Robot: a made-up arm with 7 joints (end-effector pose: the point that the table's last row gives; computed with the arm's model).
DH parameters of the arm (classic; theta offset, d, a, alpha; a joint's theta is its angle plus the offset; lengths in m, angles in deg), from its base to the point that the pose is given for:
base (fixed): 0 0.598 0.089 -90
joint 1: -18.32 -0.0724 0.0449 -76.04
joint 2: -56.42 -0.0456 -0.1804 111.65
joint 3: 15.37 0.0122 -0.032 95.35
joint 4: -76 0.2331 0.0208 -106.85
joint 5: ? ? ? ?
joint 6: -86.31 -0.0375 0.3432 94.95
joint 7: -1.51 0 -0.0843 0
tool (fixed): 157.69 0.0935 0 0
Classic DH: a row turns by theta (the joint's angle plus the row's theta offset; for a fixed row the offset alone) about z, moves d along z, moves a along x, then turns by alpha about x.
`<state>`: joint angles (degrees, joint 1 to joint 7).
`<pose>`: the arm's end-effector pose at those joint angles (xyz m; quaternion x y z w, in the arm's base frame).
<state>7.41 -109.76 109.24 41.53 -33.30 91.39 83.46</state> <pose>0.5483 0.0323 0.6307 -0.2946 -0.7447 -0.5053 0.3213</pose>
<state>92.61 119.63 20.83 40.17 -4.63 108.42 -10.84</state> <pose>0.0175 0.1668 0.6067 0.3246 -0.1852 -0.6207 0.6893</pose>
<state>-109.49 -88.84 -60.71 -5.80 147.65 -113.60 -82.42</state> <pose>-0.2316 0.0471 0.5988 -0.9025 0.0401 0.3986 0.1580</pose>
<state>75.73 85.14 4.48 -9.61 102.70 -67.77 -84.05</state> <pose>-0.0053 -0.2786 0.7214 0.2984 0.8782 -0.3437 0.1470</pose>
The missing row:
joint 5: 76.62 0.1265 0.104 57.79
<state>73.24 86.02 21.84 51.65 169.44 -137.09 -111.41</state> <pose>0.3473 0.1055 0.4023 0.5565 0.6508 0.2909 0.4268</pose>
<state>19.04 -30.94 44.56 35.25 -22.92 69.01 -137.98</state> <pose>0.3702 -0.1720 0.3036 -0.1131 0.5492 0.0989 0.8221</pose>
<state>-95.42 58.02 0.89 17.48 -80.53 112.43 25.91</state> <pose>0.1273 -0.3509 0.7649 0.4186 0.6548 -0.5354 0.3307</pose>
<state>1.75 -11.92 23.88 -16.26 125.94 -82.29 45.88</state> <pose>0.3645 -0.1933 0.7202 -0.5579 -0.5409 -0.6268 0.0575</pose>
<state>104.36 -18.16 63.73 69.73 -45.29 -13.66 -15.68</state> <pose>0.2042 0.0507 0.4220 0.7319 0.0210 0.6756 0.0859</pose>
